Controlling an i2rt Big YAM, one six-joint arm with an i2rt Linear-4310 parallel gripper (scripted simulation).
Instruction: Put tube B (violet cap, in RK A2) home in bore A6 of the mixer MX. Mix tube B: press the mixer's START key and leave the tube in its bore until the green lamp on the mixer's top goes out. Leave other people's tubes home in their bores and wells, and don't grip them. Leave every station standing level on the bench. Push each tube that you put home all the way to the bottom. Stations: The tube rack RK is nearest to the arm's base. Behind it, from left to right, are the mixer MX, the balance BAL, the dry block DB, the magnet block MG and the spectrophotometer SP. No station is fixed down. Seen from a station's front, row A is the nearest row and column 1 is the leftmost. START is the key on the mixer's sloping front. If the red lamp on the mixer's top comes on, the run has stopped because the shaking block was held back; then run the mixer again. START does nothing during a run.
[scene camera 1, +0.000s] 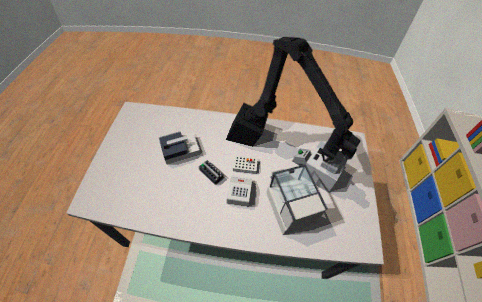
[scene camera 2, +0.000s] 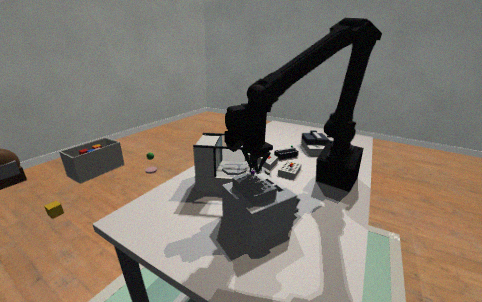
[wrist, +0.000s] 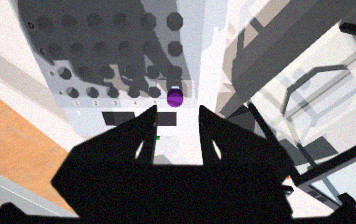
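Note:
Wrist view: my gripper (wrist: 178, 111), a glass-walled balance (wrist: 293, 90), a mixer (wrist: 171, 121). Scene camera 1: a spectrophotometer (scene camera 1: 176, 150), the glass-walled balance (scene camera 1: 296, 184). Scene camera 2: the glass-walled balance (scene camera 2: 215, 164), the mixer (scene camera 2: 255, 224).

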